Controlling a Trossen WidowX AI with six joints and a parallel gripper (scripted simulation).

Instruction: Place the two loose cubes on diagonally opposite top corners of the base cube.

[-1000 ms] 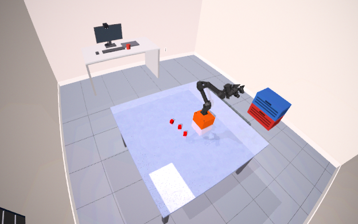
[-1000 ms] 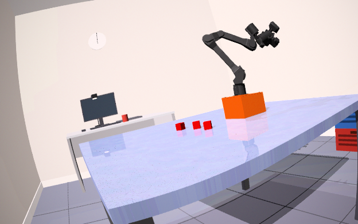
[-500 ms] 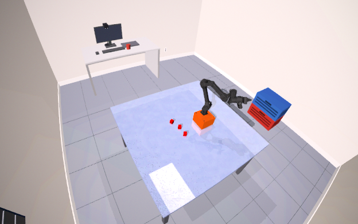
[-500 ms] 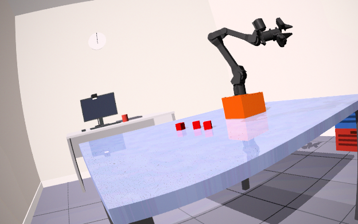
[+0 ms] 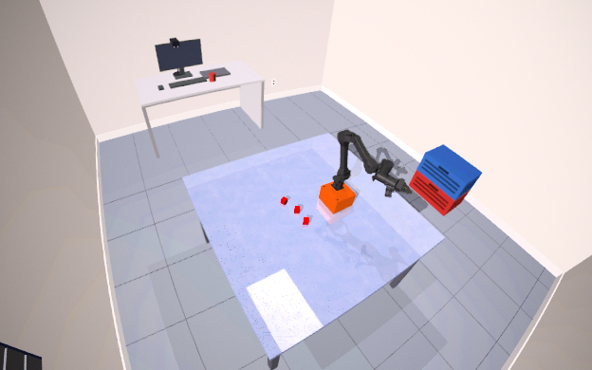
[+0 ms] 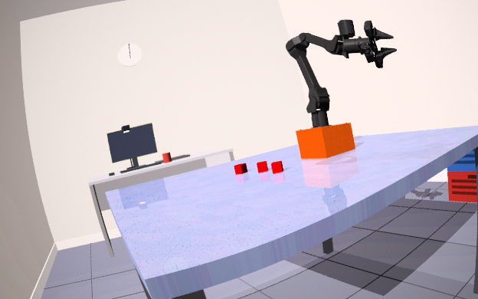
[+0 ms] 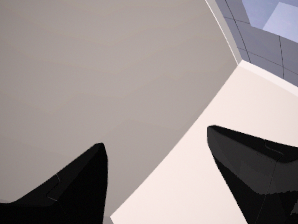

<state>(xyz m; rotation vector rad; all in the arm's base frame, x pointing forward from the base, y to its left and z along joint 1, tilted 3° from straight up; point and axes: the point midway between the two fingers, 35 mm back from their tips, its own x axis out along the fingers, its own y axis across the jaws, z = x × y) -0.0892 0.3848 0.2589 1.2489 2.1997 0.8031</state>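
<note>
Now: gripper tip 44 cm short of the red cube, 53 cm to the left of it and 34 cm above it.
</note>
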